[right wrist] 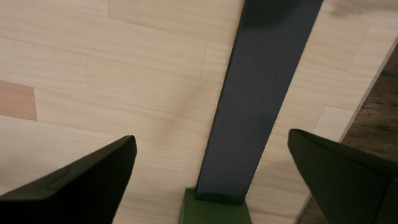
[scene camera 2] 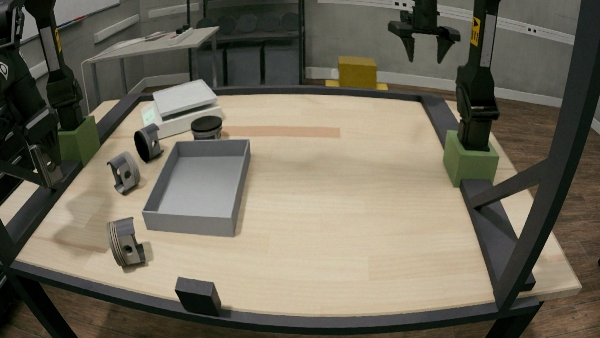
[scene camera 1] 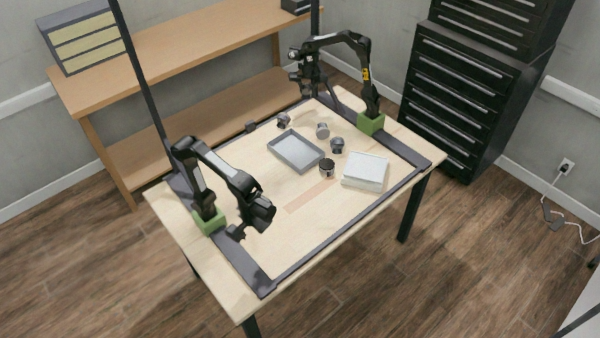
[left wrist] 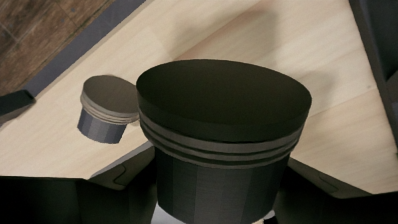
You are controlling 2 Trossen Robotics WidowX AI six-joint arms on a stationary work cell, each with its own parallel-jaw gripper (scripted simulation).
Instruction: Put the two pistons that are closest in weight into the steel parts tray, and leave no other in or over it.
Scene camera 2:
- my left gripper: 56,161
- my right gripper: 425,62
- steel parts tray: 199,178
